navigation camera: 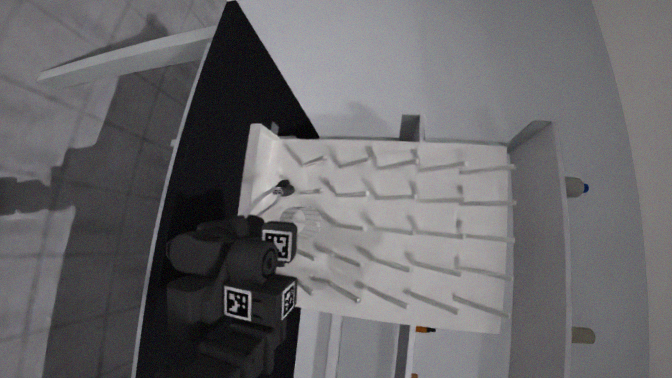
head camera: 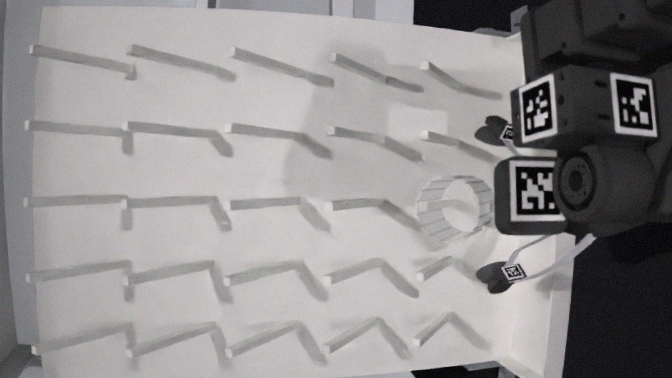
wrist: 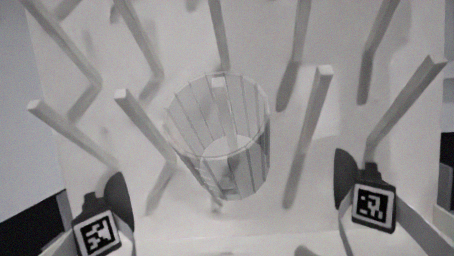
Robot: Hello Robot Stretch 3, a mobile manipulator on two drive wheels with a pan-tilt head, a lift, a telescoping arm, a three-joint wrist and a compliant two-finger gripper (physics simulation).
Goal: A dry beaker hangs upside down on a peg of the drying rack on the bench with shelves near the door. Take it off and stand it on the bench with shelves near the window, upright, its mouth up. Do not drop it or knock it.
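Places are measured from the robot's base along level axes (x left, y back, z up), in metres.
Where they show: gripper, fingertip midpoint: [head camera: 486,204] [wrist: 231,181].
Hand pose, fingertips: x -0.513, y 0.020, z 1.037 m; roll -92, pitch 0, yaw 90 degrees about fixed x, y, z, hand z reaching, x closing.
Note:
After its pixels a point has its place.
A clear, ribbed beaker [head camera: 432,225] @(y -0.001, x -0.517, z 1.101 m) [navigation camera: 312,220] @(y 0.009, x -0.513, z 1.098 m) [wrist: 252,130] @(y 0.037, x -0.491, z 1.077 m) hangs on the middle peg of the lowest row of the white drying rack [head camera: 175,20] @(y 0.240, x -0.596, z 1.382 m) [navigation camera: 255,165] @(y -0.106, x -0.521, z 0.944 m) [wrist: 55,140] @(y -0.196, x -0.644, z 1.063 m). The peg's tip [head camera: 423,205] @(y 0.020, x -0.522, z 1.109 m) [wrist: 218,83] @(y 0.019, x -0.520, z 1.108 m) shows through it at its upper, outer end. My gripper [head camera: 493,204] @(y 0.020, x -0.513, z 1.037 m) [wrist: 231,181] @(y 0.020, x -0.513, z 1.037 m) is open, its two fingers wide apart in front of the rack's lower part. In the wrist view the fingertips stand left and right of the beaker's lower end, apart from it. The navigation view hides one finger behind the wrist. The bench near the window does not show.
Neighbouring pegs stick out on both sides of the beaker and above it; some lie close to the fingers. The rack's bottom ledge [head camera: 562,280] @(y -0.070, x -0.515, z 0.930 m) runs under the gripper. The black bench top [head camera: 615,320] @(y -0.108, x -0.441, z 0.914 m) [navigation camera: 200,165] @(y -0.088, x -0.378, z 0.914 m) lies below. A blue-capped bottle [navigation camera: 575,187] @(y -0.126, x -0.913, z 1.939 m) and an orange bottle [navigation camera: 424,329] @(y 0.408, x -0.849, z 1.423 m) stand beyond.

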